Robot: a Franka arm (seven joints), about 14 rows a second.
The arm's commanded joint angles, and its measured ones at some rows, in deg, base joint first. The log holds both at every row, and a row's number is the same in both.
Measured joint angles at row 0:
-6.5 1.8 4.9 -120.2 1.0 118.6 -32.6
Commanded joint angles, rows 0 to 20:
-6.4 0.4 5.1 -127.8 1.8 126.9 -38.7
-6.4 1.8 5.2 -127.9 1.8 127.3 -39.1
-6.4 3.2 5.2 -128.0 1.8 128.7 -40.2
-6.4 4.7 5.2 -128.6 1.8 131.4 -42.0
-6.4 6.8 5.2 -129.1 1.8 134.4 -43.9
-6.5 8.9 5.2 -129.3 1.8 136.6 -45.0
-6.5 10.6 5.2 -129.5 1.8 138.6 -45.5
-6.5 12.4 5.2 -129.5 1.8 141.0 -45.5
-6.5 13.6 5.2 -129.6 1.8 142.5 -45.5
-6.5 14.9 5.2 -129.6 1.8 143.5 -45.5
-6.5 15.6 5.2 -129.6 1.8 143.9 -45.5
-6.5 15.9 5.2 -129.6 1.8 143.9 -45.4
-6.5 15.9 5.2 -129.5 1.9 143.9 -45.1
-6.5 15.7 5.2 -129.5 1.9 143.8 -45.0
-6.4 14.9 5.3 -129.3 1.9 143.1 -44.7
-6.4 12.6 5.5 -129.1 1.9 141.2 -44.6
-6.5 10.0 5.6 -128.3 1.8 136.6 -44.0
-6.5 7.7 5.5 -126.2 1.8 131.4 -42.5
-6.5 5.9 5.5 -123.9 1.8 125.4 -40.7
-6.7 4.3 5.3 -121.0 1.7 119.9 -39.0
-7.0 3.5 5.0 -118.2 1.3 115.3 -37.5
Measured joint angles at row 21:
-6.5 7.1 5.2 -122.3 1.0 123.7 -40.2
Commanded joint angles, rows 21 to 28:
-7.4 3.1 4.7 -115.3 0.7 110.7 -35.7
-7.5 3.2 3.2 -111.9 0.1 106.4 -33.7
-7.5 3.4 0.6 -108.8 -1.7 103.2 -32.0
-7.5 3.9 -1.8 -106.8 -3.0 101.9 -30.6
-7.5 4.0 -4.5 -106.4 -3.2 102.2 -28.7
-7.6 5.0 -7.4 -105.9 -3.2 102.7 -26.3
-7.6 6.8 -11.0 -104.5 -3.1 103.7 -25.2
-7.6 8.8 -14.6 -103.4 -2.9 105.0 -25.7
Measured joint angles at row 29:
-7.4 3.8 -9.4 -107.4 -2.3 104.2 -27.7
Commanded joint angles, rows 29 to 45:
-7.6 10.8 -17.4 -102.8 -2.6 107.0 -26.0
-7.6 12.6 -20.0 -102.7 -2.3 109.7 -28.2
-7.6 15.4 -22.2 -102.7 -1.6 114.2 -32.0
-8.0 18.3 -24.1 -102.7 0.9 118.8 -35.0
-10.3 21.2 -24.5 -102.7 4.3 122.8 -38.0
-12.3 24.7 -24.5 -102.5 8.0 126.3 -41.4
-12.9 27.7 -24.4 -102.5 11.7 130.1 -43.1
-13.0 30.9 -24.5 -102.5 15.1 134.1 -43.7
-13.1 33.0 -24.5 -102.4 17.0 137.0 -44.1
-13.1 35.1 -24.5 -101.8 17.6 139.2 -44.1
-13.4 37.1 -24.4 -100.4 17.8 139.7 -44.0
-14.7 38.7 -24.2 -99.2 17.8 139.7 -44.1
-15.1 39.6 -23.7 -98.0 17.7 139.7 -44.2
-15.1 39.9 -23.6 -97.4 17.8 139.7 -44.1
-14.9 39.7 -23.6 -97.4 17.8 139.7 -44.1
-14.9 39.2 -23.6 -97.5 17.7 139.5 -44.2
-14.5 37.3 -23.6 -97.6 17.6 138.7 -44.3
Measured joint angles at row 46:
-13.9 39.1 -24.3 -98.7 16.6 140.0 -43.1
